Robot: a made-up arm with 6 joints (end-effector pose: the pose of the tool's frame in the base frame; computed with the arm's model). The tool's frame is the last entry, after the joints.
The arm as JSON. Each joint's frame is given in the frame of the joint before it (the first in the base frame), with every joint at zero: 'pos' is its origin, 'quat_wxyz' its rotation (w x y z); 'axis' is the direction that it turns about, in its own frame. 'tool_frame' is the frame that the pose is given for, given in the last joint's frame.
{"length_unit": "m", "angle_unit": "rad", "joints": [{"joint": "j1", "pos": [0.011, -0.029, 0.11], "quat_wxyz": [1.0, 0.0, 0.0, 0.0], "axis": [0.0, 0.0, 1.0]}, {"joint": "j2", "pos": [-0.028, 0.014, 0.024], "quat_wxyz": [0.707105, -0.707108, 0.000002, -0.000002], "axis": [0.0, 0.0, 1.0]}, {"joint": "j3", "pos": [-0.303, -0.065, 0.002], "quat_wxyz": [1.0, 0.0, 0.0, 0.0], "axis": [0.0, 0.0, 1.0]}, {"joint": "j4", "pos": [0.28, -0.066, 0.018], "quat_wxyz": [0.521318, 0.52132, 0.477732, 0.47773], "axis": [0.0, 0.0, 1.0]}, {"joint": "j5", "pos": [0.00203, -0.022, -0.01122], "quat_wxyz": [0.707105, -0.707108, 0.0, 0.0], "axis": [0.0, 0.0, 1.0]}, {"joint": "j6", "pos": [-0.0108, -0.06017, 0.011], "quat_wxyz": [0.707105, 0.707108, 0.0, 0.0], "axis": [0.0, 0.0, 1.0]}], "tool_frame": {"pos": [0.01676, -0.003, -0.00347], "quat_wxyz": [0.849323, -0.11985, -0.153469, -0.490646]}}
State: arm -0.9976 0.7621 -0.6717 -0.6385 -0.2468 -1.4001
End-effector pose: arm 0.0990 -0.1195 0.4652 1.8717 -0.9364 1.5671
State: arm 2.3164 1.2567 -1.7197 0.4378 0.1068 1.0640
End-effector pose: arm -0.1557 0.0935 0.6446 -0.7633 0.6864 2.5636
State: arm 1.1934 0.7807 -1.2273 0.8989 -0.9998 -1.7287
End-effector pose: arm 0.0439 -0.0153 0.5877 -0.5817 0.3915 -0.9105
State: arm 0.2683 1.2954 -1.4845 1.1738 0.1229 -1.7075
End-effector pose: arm 0.2631 0.0580 0.5520 -1.3858 0.4938 -0.7449
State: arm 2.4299 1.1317 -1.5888 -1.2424 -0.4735 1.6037
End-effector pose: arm -0.1469 0.0208 0.6409 -0.6866 -0.7449 2.0153
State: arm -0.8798 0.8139 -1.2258 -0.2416 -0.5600 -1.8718
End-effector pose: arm 0.0523 -0.0489 0.6273 1.0604 -0.3947 2.0808
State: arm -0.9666 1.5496 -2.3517 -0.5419 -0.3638 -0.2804
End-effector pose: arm 0.1389 -0.1696 0.7327 -0.9700 0.3218 -2.5498
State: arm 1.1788 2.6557 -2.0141 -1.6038 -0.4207 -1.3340
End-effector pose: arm 0.1723 0.5312 0.1070 -1.3435 -2.3870 -1.1119
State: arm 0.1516 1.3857 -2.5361 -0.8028 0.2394 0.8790
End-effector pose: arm 0.0670 0.0011 0.7633 -0.3276 0.1855 -0.7669
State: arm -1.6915 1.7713 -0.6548 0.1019 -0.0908 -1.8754
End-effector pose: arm -0.0214 -0.3443 0.1678 1.6348 -2.5295 0.3446
